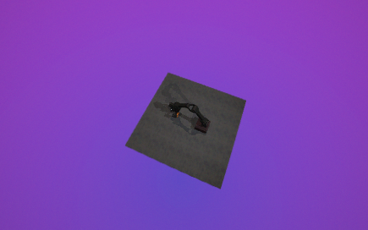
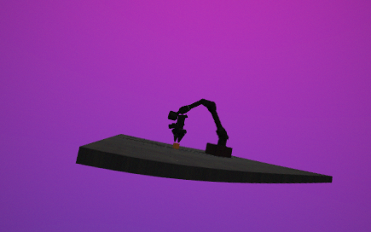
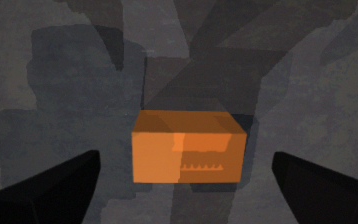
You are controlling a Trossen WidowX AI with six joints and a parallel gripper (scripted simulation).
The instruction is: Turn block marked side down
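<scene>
Now: gripper tip 1 cm past the orange block and 3 cm above it.
</scene>
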